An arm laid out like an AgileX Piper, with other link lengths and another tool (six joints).
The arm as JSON. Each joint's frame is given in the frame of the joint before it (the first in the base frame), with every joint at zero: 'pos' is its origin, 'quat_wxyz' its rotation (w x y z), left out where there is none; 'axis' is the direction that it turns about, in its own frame. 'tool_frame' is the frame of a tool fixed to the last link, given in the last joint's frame.
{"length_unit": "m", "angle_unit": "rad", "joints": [
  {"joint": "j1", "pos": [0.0, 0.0, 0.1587], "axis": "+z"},
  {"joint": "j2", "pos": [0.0, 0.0, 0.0], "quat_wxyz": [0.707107, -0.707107, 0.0, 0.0], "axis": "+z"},
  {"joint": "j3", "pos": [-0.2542, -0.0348, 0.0], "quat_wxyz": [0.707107, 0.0, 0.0, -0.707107], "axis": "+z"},
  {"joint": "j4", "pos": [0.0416, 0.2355, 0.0], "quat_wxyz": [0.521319, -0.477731, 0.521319, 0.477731], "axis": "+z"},
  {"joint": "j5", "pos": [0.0, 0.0, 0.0], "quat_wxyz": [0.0, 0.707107, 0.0, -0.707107], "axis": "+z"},
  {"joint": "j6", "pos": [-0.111, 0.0, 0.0], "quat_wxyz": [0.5, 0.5, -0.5, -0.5], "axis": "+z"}
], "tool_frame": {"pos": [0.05, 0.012, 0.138], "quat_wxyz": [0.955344, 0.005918, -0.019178, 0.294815]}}
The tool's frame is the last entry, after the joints.
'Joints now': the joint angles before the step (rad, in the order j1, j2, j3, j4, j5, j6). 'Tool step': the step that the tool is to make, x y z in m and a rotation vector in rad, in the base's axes. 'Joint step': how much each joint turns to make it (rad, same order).
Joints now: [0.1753 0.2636 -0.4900 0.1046 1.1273 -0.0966]
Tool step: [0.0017 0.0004 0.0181 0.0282 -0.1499 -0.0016]
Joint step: [-0.0001 -0.1530 -0.0001 0.0000 0.0003 0.0022]
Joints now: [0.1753 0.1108 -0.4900 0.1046 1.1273 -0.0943]
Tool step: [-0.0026 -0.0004 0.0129 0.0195 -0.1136 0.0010]
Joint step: [0.0001 -0.1268 -0.0001 -0.0001 0.0117 0.0001]
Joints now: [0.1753 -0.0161 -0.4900 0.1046 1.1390 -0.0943]
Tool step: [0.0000 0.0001 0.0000 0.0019 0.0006 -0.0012]
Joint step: [0.0002 0.0000 0.0001 -0.0002 -0.0001 0.0025]
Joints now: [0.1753 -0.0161 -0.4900 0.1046 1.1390 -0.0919]
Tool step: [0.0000 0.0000 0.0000 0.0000 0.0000 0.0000]
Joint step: [0.0000 0.0000 0.0000 0.0000 0.0000 0.0000]
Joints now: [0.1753 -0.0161 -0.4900 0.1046 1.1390 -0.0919]
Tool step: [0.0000 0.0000 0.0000 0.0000 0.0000 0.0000]
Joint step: [0.0000 0.0000 0.0000 0.0000 0.0000 0.0000]
